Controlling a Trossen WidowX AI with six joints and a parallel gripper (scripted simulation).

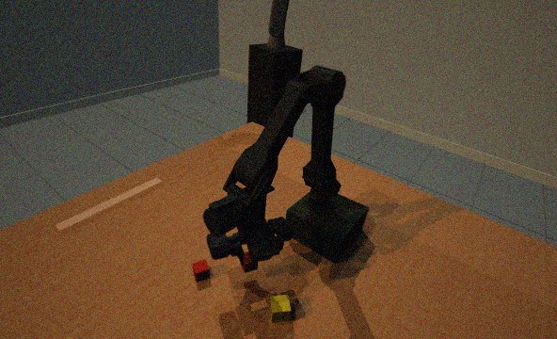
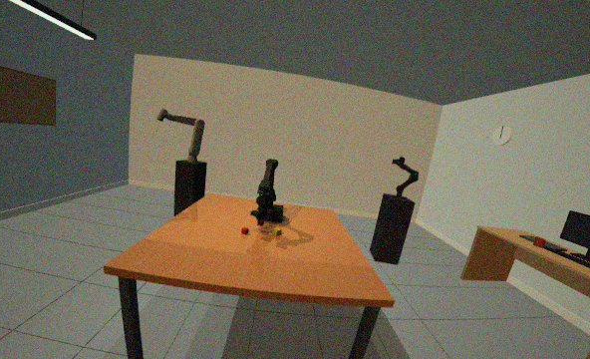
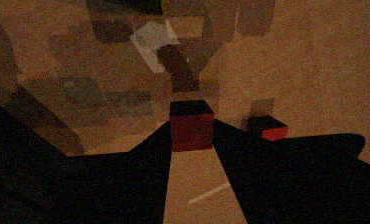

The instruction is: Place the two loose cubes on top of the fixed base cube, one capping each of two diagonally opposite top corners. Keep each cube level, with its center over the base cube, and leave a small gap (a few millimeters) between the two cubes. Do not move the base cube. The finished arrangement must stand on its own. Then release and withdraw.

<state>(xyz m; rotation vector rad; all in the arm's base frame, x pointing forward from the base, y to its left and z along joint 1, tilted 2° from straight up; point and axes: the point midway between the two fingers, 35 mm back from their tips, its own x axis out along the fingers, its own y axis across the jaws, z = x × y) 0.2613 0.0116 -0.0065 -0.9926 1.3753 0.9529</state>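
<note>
Now: the yellow base cube 10 mm ahead of my gripper tip, 120 mm to the left of it and 40 mm below it.
</note>
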